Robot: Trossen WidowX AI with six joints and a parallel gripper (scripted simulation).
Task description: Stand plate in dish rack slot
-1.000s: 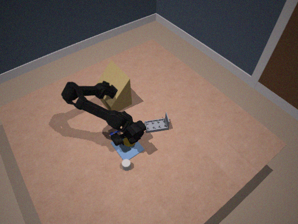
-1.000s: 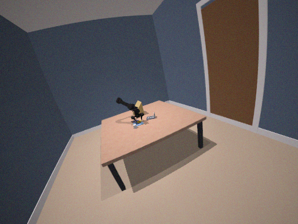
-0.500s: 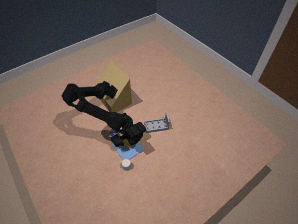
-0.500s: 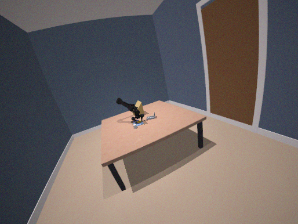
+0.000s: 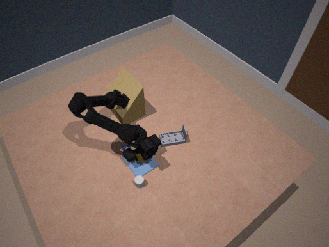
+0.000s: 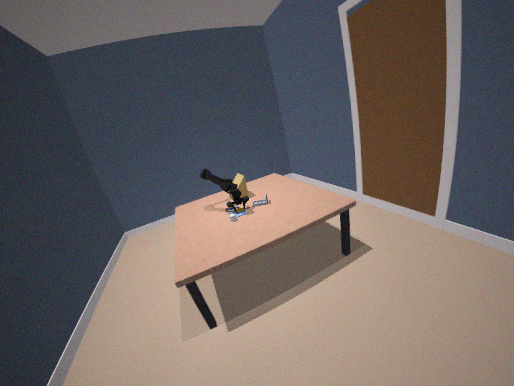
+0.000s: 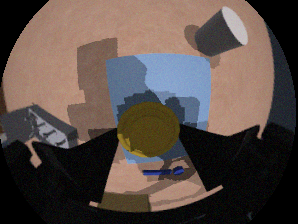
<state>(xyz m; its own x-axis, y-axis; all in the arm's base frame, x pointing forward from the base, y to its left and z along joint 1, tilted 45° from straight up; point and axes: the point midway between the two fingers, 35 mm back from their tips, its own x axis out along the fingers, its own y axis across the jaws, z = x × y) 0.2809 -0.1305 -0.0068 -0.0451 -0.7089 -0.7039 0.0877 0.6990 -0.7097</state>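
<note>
Now: the light blue mat 3 cm to the right of my gripper tip, 1 cm below it and 1 cm ahead of it. From my gripper tip the other things lie so: yellow plate: 1 cm above; white cup: 11 cm ahead, 10 cm to the right, 2 cm above; grey dish rack: 19 cm to the left, 2 cm above, 1 cm ahead.
</note>
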